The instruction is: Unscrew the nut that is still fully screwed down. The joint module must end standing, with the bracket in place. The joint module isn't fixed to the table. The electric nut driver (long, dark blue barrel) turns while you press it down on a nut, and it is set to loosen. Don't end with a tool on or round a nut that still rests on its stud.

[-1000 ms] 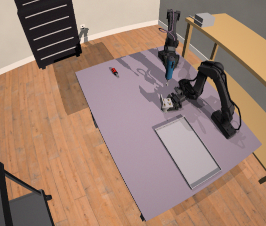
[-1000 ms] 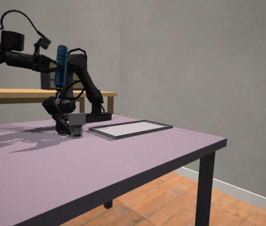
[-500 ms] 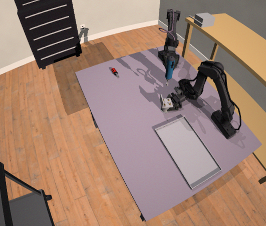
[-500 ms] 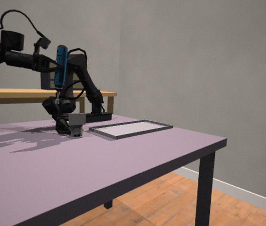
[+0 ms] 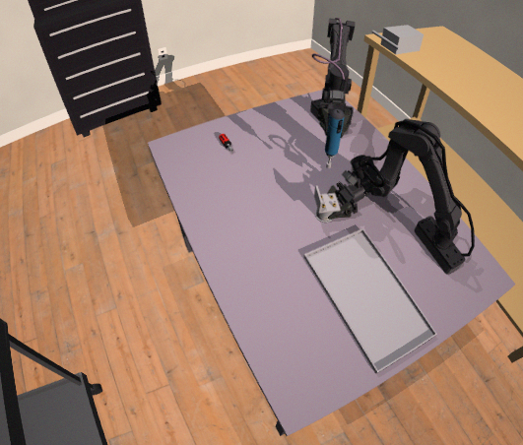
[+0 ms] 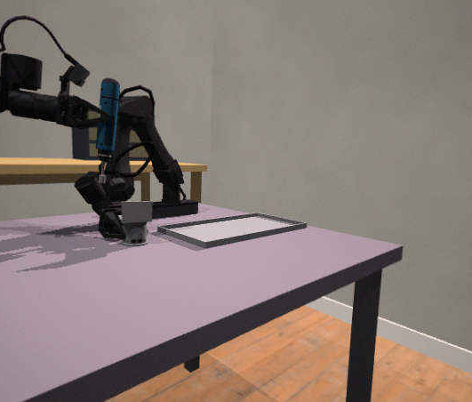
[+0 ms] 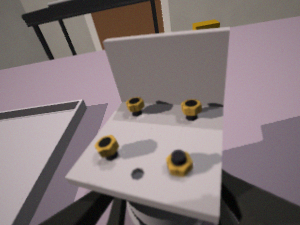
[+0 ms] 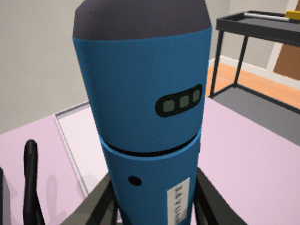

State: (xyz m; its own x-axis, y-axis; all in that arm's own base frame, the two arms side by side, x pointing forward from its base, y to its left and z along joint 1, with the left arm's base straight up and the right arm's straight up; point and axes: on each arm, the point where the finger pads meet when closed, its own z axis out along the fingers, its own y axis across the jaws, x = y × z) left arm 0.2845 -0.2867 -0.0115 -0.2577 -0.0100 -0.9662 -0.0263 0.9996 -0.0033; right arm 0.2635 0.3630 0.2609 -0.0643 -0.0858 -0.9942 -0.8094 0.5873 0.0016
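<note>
Now: the joint module 1 cm above my left hand. Also, from my left hand: shallow tray (3 cm ahead, 32 cm to the left, 2 cm below); white L-shaped bracket (5 cm above); socket (3 cm behind, 7 cm to the right, 14 cm above).
</note>
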